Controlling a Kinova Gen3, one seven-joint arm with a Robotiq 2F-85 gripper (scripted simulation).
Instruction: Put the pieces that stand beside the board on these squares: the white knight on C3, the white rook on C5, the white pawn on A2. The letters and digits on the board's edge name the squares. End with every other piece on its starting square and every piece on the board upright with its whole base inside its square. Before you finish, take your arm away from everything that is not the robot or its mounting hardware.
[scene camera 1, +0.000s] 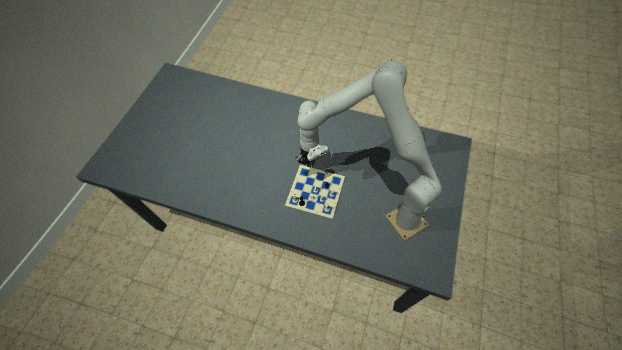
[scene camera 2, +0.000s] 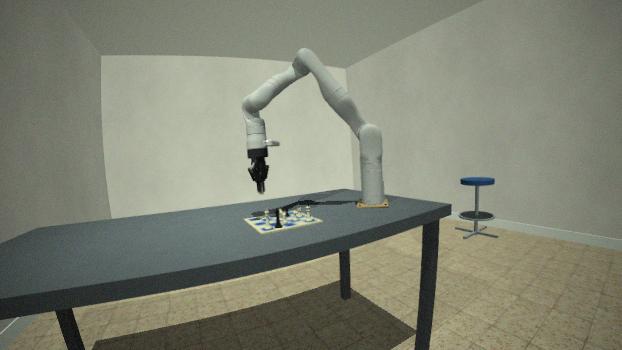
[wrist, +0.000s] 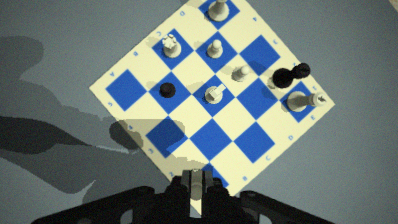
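My gripper (wrist: 196, 182) visible. Chessboard (scene camera 1: 306, 179) visible. Same chessboard (scene camera 2: 257, 223). Chessboard (wrist: 237, 138) too.
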